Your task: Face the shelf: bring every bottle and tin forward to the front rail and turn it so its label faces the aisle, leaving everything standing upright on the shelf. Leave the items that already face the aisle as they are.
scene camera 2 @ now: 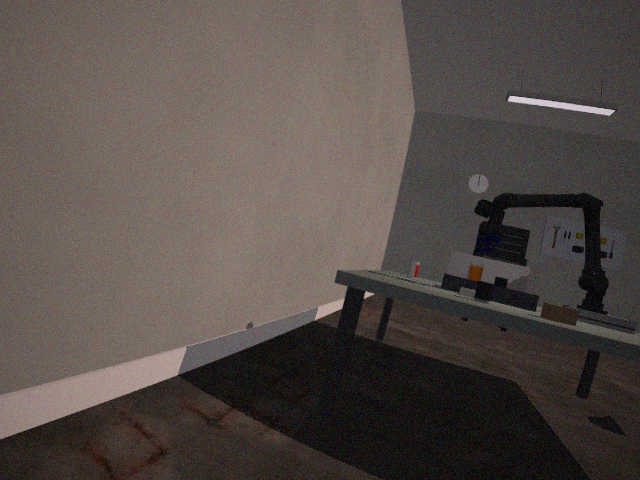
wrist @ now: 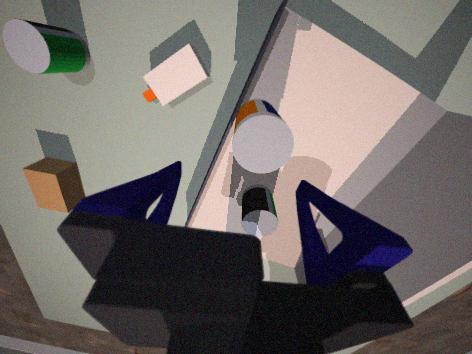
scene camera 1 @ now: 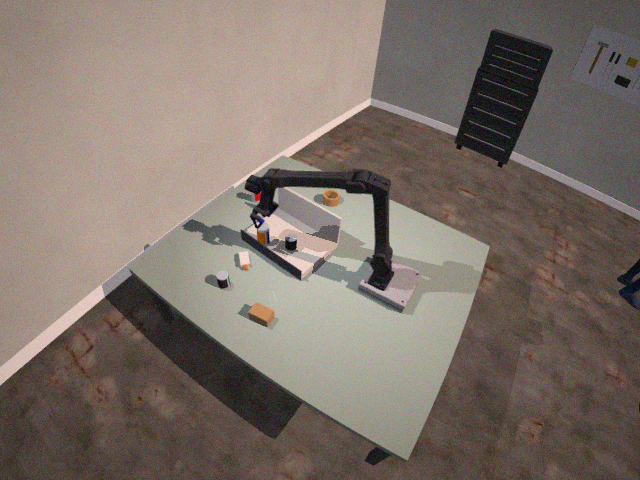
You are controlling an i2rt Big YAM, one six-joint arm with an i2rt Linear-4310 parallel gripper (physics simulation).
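Seen in the pictures: gripper, fingertip midpoint: [scene camera 2: 483, 253] [wrist: 241, 177] [scene camera 1: 262, 222]; arm's base at its link origin: [scene camera 2: 591, 311] [scene camera 1: 380, 278].
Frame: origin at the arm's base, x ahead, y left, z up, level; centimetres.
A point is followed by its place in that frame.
Observation:
The shelf [scene camera 1: 310, 209] @[x 46.4, y -11.1, z 9.9 cm] [scene camera 2: 511, 298] @[x 41.9, y 17.4, z -2.3 cm] [wrist: 345, 90] @[x 65.8, y 2.1, z -1.6 cm] is a pale tray with a dark front rail and a tall back panel. An orange, white and blue bottle [scene camera 1: 263, 235] @[x 56.0, y 14.3, z 6.2 cm] [scene camera 2: 476, 272] @[x 58.1, y 15.1, z 5.0 cm] [wrist: 262, 142] @[x 58.5, y 12.3, z 9.3 cm] stands upright close to the rail, its orange side towards the rail. A small black tin [scene camera 1: 291, 242] @[x 43.6, y 9.0, z 4.7 cm] [scene camera 2: 500, 282] @[x 46.0, y 9.6, z 3.2 cm] [wrist: 259, 215] @[x 46.8, y 7.7, z 5.4 cm] stands upright, apart from the rail. Its black side is towards the rail, and a green strip shows on another side in the wrist view. My gripper [scene camera 1: 257, 221] @[x 56.7, y 13.8, z 13.9 cm] [scene camera 2: 487, 245] @[x 56.7, y 13.8, z 13.9 cm] [wrist: 241, 177] @[x 56.7, y 13.8, z 13.9 cm] is open and empty, pointing down above the shelf near the bottle.
On the table outside the rail are a black-and-green tin [scene camera 1: 222, 279] @[x 56.7, y 43.0, z 1.5 cm] [wrist: 50, 47] @[x 59.1, y 38.8, z 1.3 cm], a white box with an orange end [scene camera 1: 244, 259] @[x 59.1, y 25.7, z -2.6 cm] [wrist: 176, 75] @[x 60.1, y 24.8, z -2.6 cm] and an orange-brown block [scene camera 1: 261, 314] @[x 32.5, y 45.9, z -0.4 cm] [scene camera 2: 559, 313] @[x 34.9, y 48.0, z -2.6 cm] [wrist: 47, 187] @[x 34.8, y 44.4, z -0.3 cm]. A red-and-white can [scene camera 1: 257, 196] @[x 84.0, y -14.0, z -1.1 cm] [scene camera 2: 415, 269] @[x 85.0, y -12.9, z -0.1 cm] and an orange ring [scene camera 1: 331, 203] @[x 47.7, y -36.2, z -3.0 cm] stand beyond the shelf.

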